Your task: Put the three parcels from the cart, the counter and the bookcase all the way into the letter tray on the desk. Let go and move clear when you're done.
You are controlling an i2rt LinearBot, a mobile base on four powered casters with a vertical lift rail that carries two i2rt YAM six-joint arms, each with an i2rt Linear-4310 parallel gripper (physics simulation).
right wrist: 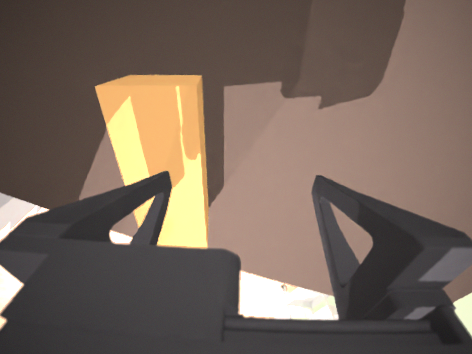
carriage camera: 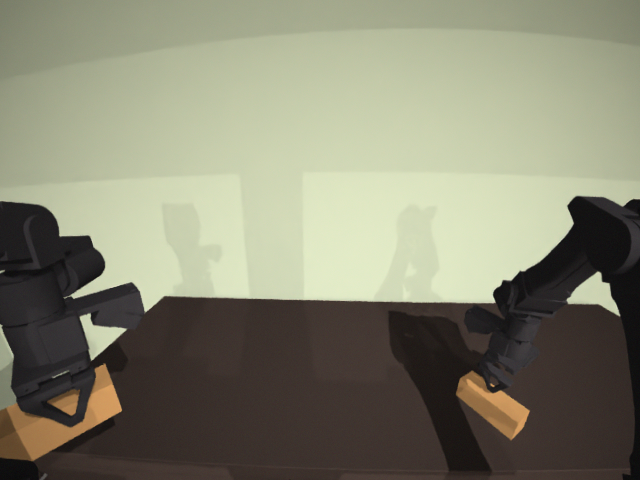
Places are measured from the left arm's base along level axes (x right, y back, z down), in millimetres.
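Pixels of known places: left gripper, fingertip midpoint: (carriage camera: 74,410); right gripper, fingertip midpoint: (right wrist: 241,180) (carriage camera: 501,379).
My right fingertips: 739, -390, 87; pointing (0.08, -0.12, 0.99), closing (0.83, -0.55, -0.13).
For each thing: its top centre in the pictures, then the offset to it from my right fingertips, as dx, dy, dz. "pt": a spot on its surface instead. Level surfaces: height alone.
- orange box-shaped parcel at its top centre: (right wrist: 164,187) (carriage camera: 492,393) -39, +35, +6
- dark brown table top at its surface level: dz +58
- orange parcel at a spot on its surface: (carriage camera: 107,396) pt -721, +239, -188
An orange box-shaped parcel (carriage camera: 501,408) (right wrist: 160,125) lies on the dark brown table top (carriage camera: 289,413) (right wrist: 280,210). My right gripper (carriage camera: 494,387) (right wrist: 241,180) is open at this parcel. In the right wrist view the parcel lies at the left, partly behind the picture's left finger, and the space between the fingertips shows table top. My left gripper (carriage camera: 72,421) is shut on another orange parcel (carriage camera: 107,396), at the lower left of the carriage view, partly cut off by the picture's edge. The third parcel and the letter tray do not show in these views.
A pale green wall (carriage camera: 351,113) stands behind the table's far edge. The arms throw dark shadows on the table top and fainter ones on the wall. The table's near edge runs along the bottom of the carriage view.
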